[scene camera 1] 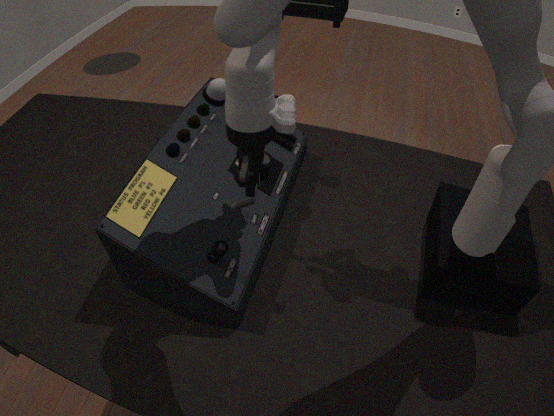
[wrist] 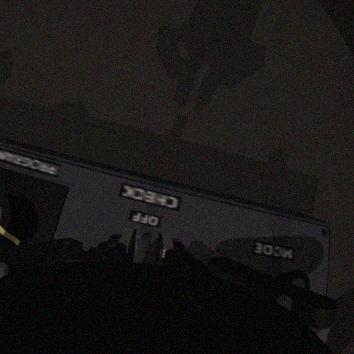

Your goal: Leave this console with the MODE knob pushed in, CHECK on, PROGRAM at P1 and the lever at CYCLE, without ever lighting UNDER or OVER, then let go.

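The dark grey console (scene camera 1: 164,215) (wrist: 218,228) lies on the dark mat. My gripper (scene camera 1: 249,187) (wrist: 145,246) points down over the console's middle, just behind the CHECK toggle (scene camera 1: 236,205), with its fingers nearly shut and nothing between them. In the wrist view the fingertips stand just below the OFF label (wrist: 145,218) and the CHECK label (wrist: 149,197); the toggle itself is mostly hidden there. The MODE knob (scene camera 1: 217,249) (wrist: 298,281) sits near the console's front end. The PROGRAM dial (wrist: 14,225) shows its yellow pointer at the left edge. My arm hides the lever.
A yellow status label (scene camera 1: 141,198) and a row of unlit lamps (scene camera 1: 183,135) run along the console's left side, with a white round button (scene camera 1: 216,88) at the far end. A dark block (scene camera 1: 449,256) stands on the mat at the right.
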